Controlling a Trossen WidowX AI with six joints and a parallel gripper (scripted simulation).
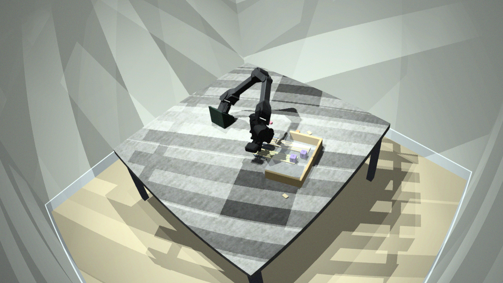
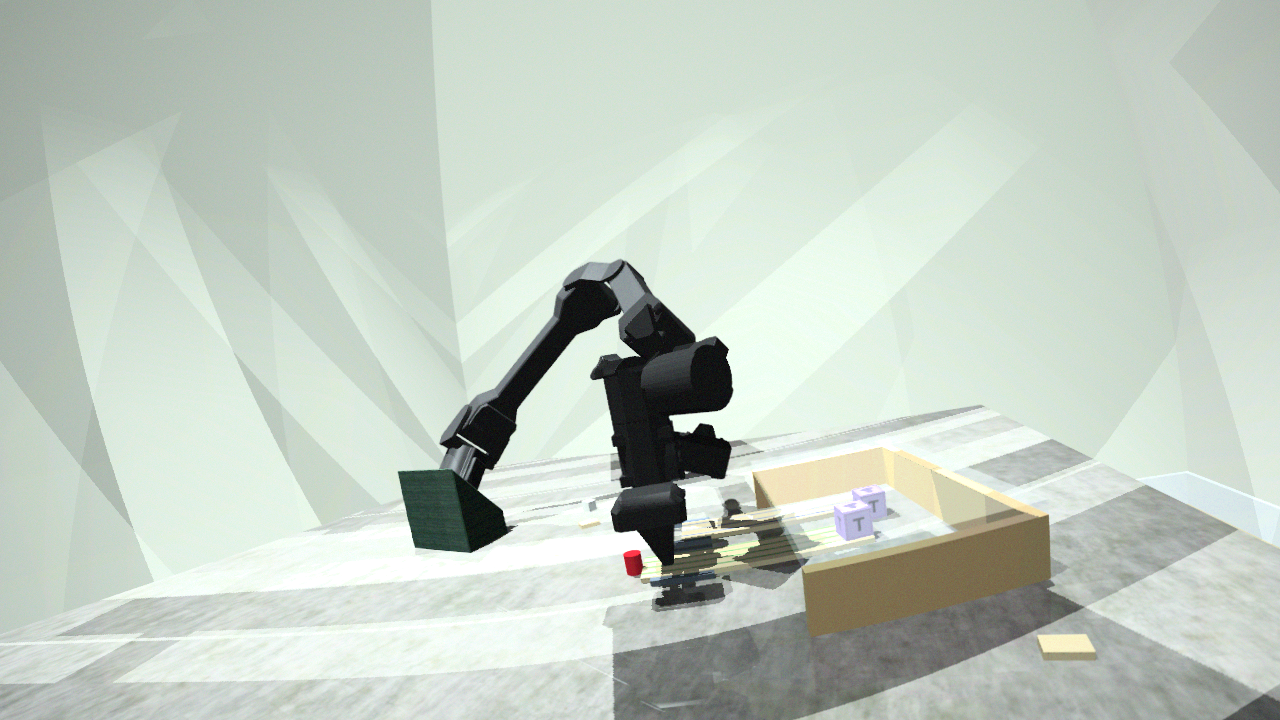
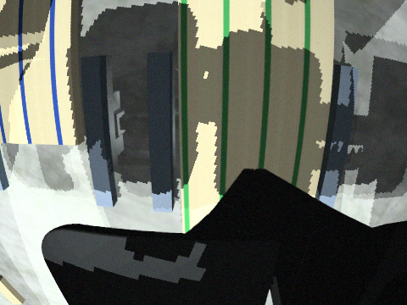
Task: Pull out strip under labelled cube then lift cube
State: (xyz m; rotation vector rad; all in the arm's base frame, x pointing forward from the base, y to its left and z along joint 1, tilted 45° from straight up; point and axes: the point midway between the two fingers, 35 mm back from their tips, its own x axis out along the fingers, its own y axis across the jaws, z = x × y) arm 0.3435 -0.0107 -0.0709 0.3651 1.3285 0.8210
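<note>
The blue-lined strip lies 13 cm to the left of my gripper tip and 10 cm ahead of it. Also, from my gripper tip: small red peg: 4 cm behind, 1 cm to the right, 1 cm above; then small pink piece: 22 cm to the left, 12 cm behind.
</note>
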